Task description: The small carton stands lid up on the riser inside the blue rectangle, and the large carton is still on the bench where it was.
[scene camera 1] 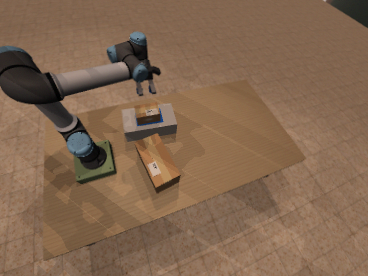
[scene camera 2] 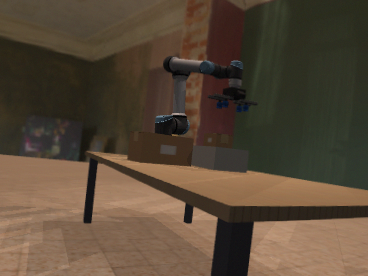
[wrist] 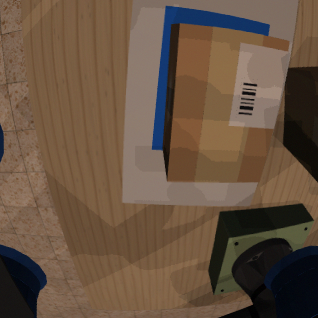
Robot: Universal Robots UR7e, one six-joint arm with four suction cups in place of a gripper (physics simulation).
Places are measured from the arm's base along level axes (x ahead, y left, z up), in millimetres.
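Where they show: hand at its tool point: (scene camera 1: 143, 83) (scene camera 2: 232, 109) (wrist: 163, 227); arm's base at its link origin: (scene camera 1: 94, 157) (wrist: 261, 260).
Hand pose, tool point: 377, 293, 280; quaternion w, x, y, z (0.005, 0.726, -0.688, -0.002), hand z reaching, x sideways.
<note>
Things, the pixels of their centre, and the offset from my tool point, as dx, dy, dz. Level surfaces: height alone.
- small carton at the middle of its body: (wrist: 217, 100) (scene camera 2: 217, 140) (scene camera 1: 147, 113) -5, -72, -197
- grey riser at the middle of its body: (wrist: 200, 76) (scene camera 2: 216, 157) (scene camera 1: 149, 121) +2, -72, -296
- large carton at the middle of its body: (scene camera 2: 160, 149) (scene camera 1: 157, 162) +1, -407, -279
- wooden bench at its surface level: dz -356
The small carton (scene camera 1: 148, 114) (scene camera 2: 218, 139) (wrist: 220, 105) stands upright on the grey riser (scene camera 1: 150, 132) (scene camera 2: 220, 159) (wrist: 142, 100), its taped, labelled lid up. The blue rectangle (scene camera 1: 150, 124) (wrist: 200, 17) shows along two sides of it in each of scene camera 1 and the wrist view; the carton hides the rest. The large carton (scene camera 1: 159, 162) (scene camera 2: 155, 148) (wrist: 302, 115) rests on the bench beside the riser, label up on its top in scene camera 1. My suction gripper (scene camera 1: 146, 92) (scene camera 2: 232, 106) hangs above the small carton, apart from it, with nothing on its cups.
The arm stands on a green base plate (scene camera 1: 80, 172) (wrist: 227, 260) on the wooden bench (scene camera 1: 240, 130) (scene camera 2: 280, 192) (wrist: 75, 100). The large carton lies between the riser and the bench's long edge lower in scene camera 1. Tiled floor surrounds the bench.
</note>
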